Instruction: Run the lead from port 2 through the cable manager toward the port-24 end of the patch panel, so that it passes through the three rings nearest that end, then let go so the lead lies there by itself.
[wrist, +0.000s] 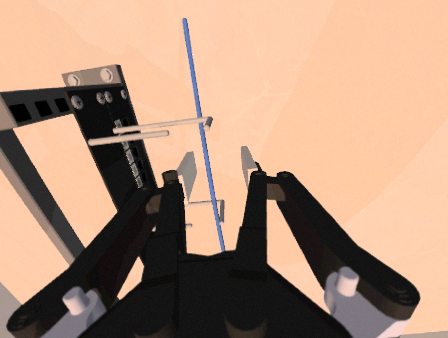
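The blue lead (194, 72) runs from the top of the view down to the gripper's body, its far end loose beyond the last ring. My gripper (218, 159) is partly open, with the lead passing between its separated fingers and neither pad touching it. The far ring (160, 123) sticks out from the patch panel (102, 145); the lead crosses it just inside its bent tip. A nearer ring (222, 212) shows between the fingers, and the lead crosses its bar too. Further rings and port 2 are hidden by the gripper or out of view.
The panel's end bracket (92, 75) with bolts is at the upper left. A dark rack frame (35, 185) extends along the left, beside the left finger linkage. The light wooden table top (320, 100) lies behind everything.
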